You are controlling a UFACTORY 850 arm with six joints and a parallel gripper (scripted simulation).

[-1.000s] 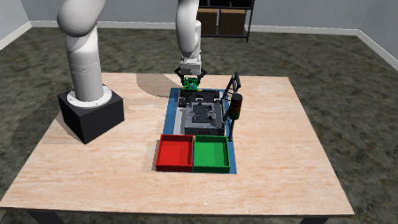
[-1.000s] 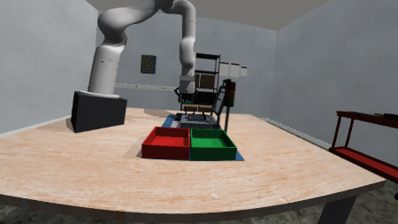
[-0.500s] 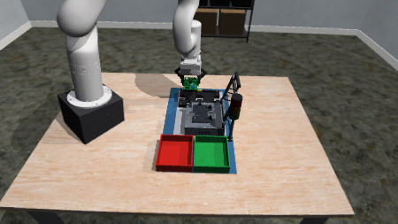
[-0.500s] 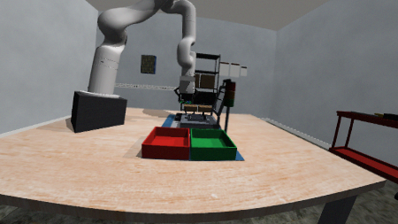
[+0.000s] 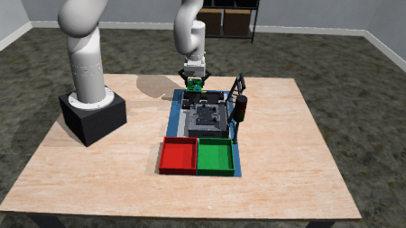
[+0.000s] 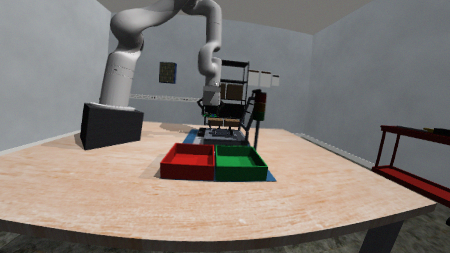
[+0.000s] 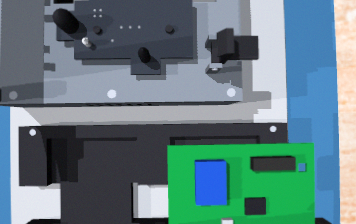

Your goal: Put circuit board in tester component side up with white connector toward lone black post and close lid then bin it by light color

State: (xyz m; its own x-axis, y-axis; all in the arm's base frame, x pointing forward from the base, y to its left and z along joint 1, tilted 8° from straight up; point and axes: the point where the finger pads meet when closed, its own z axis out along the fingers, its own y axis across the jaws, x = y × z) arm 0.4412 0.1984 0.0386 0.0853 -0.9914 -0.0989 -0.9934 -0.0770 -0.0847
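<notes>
The dark nest is 80 mm ahead of my hand, 160 mm to the right of it and 50 mm below it. The rest, counted from my hand: clear lid: 200 mm ahead, 150 mm to the right, 60 mm above; red bin: 10 mm behind, 370 mm to the right, 110 mm below; green circuit board: right at my hand.
</notes>
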